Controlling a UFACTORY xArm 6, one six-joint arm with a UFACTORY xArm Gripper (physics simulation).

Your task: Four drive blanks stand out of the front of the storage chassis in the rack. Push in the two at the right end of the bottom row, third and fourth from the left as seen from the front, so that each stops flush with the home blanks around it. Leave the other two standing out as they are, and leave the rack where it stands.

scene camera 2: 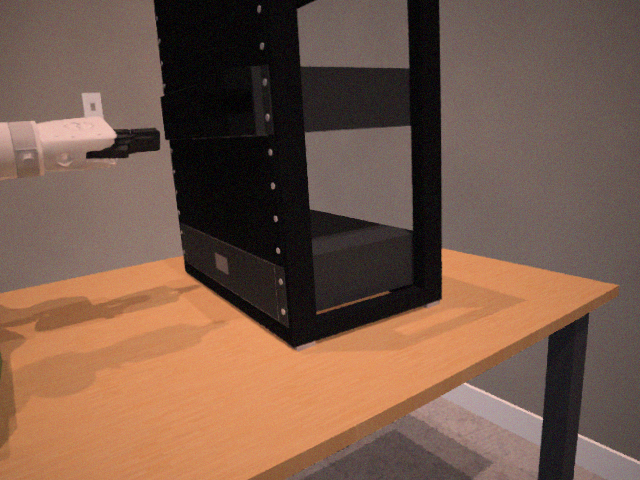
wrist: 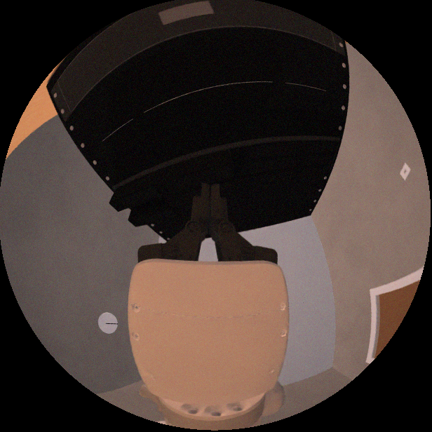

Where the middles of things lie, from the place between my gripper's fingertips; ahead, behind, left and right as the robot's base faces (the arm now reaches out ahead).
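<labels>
Position of the black rack (scene camera 2: 247, 231), counted from my hand: 220 mm ahead of it, 10 mm to the right of it, 10 mm below it.
</labels>
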